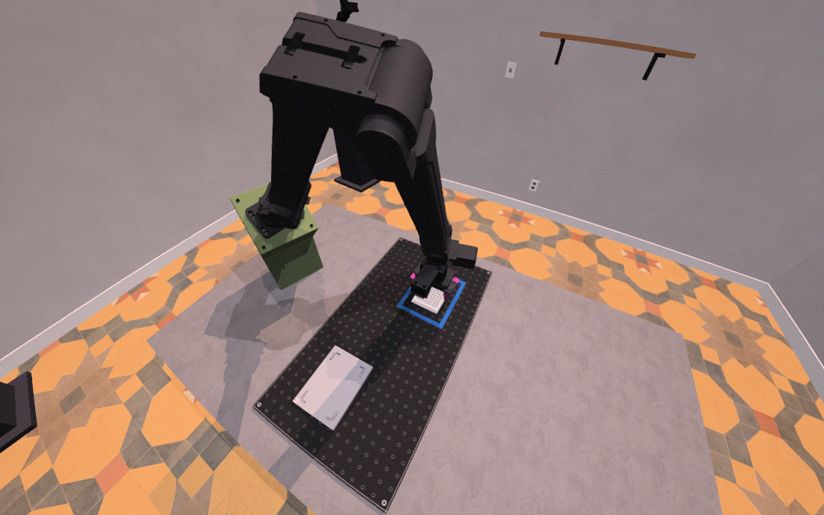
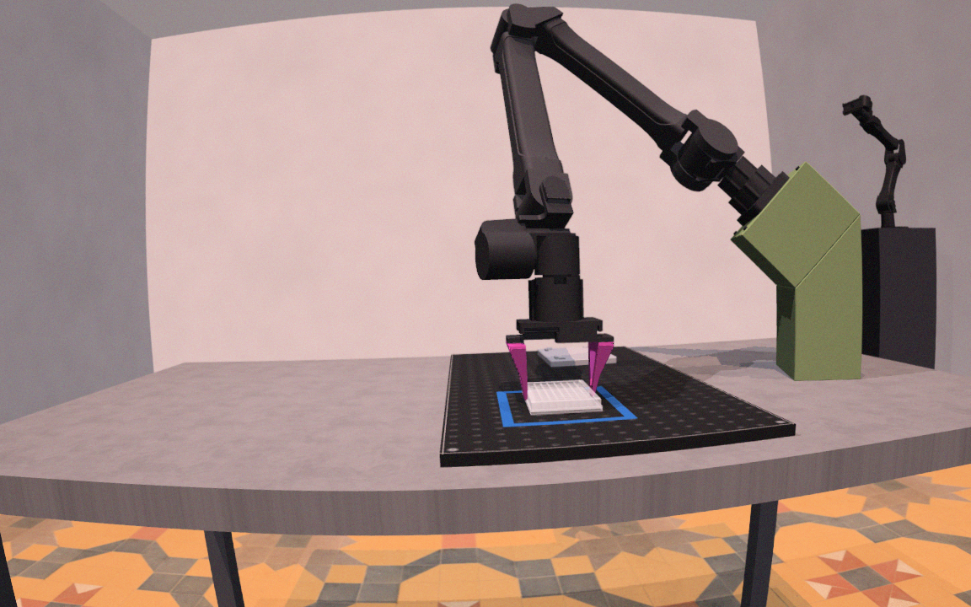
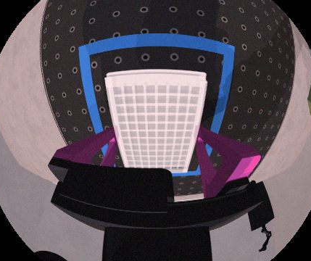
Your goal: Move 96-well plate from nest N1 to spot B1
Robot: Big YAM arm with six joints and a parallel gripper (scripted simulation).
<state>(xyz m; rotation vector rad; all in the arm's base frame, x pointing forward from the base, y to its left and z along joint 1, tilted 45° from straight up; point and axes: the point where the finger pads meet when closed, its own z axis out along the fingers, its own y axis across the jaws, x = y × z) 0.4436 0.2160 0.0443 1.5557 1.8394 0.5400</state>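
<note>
My hand is 1 cm above the white 96-well plate. Also, from my hand: grey plate nest N1: 5 cm behind, 37 cm to the right, 1 cm below.
</note>
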